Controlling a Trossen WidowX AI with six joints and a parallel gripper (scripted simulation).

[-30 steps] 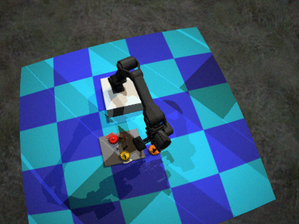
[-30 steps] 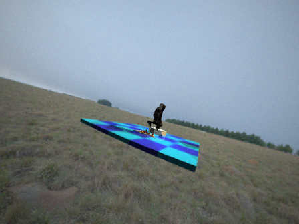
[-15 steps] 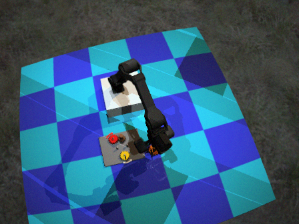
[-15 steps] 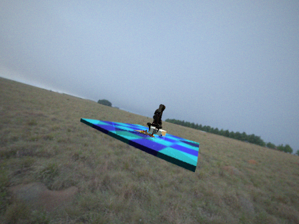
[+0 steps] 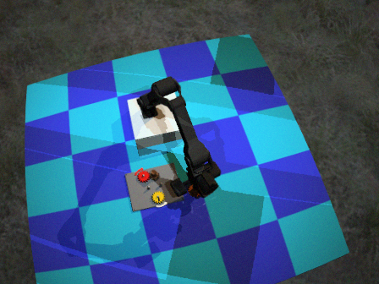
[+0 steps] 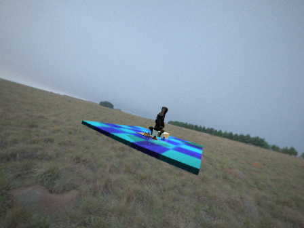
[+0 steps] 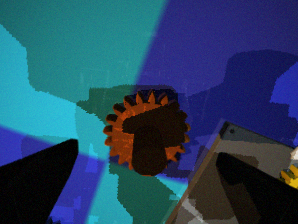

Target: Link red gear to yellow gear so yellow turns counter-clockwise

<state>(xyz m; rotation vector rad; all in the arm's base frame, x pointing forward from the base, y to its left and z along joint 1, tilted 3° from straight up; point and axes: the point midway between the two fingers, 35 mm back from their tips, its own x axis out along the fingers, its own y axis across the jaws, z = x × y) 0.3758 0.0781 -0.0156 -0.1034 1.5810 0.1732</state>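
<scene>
Right now my gripper tip is 1 cm above the orange gear. Round my gripper tip: red gear 12 cm behind, 18 cm to the right, 1 cm below; then dark blue gear 15 cm behind, 7 cm to the left, 1 cm below; then white arrow 2 cm ahead, 15 cm to the right, 2 cm below.
</scene>
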